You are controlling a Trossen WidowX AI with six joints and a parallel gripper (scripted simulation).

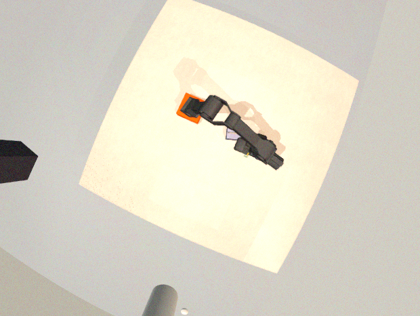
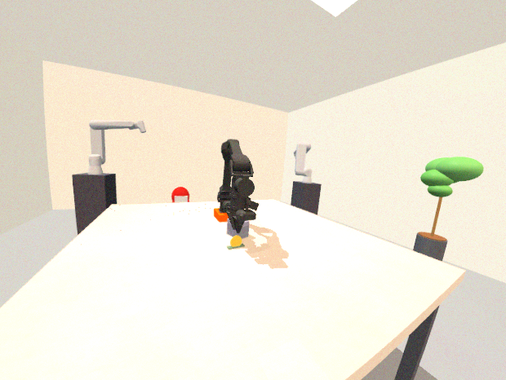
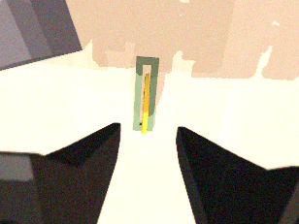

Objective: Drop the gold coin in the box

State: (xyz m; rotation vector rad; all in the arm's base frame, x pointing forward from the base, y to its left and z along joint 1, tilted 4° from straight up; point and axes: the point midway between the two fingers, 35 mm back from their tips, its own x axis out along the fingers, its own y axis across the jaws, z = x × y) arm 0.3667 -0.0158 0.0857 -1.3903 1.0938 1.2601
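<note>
The gold coin is 40 mm below my gripper tip.
</note>
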